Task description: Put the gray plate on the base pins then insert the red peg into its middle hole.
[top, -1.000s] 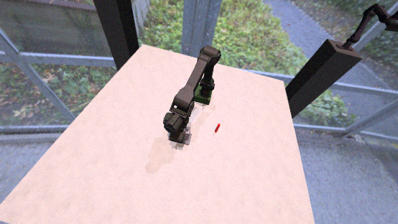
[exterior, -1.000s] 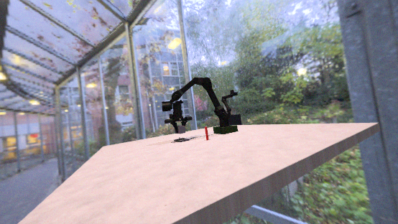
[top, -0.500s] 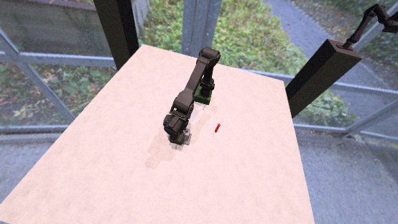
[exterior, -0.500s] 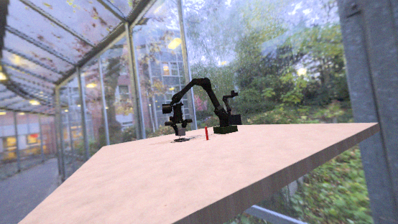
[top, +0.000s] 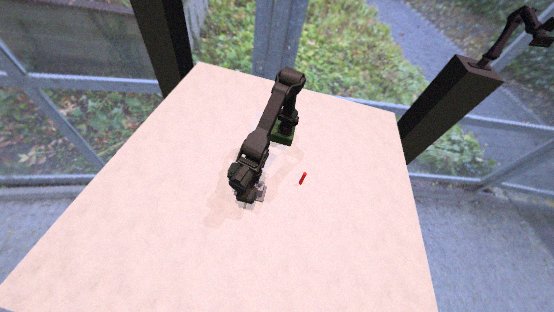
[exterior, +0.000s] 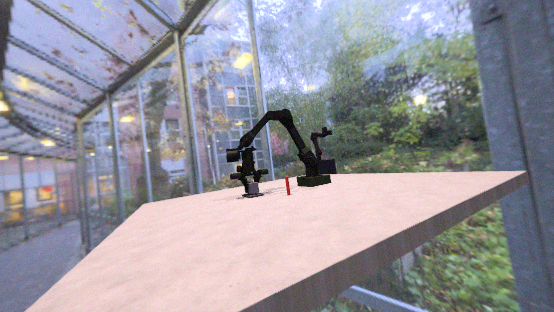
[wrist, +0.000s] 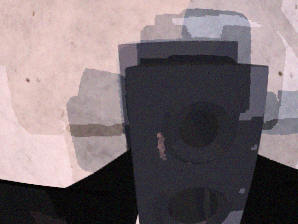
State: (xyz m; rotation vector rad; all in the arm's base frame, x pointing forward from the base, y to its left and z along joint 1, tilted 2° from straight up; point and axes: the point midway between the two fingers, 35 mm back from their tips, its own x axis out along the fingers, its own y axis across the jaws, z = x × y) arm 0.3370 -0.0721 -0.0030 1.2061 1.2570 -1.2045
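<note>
My gripper tip is now 3 cm below the gray plate. From my gripper tip the other things lie so: red peg: 10 cm behind, 19 cm to the left, 2 cm above.
</note>
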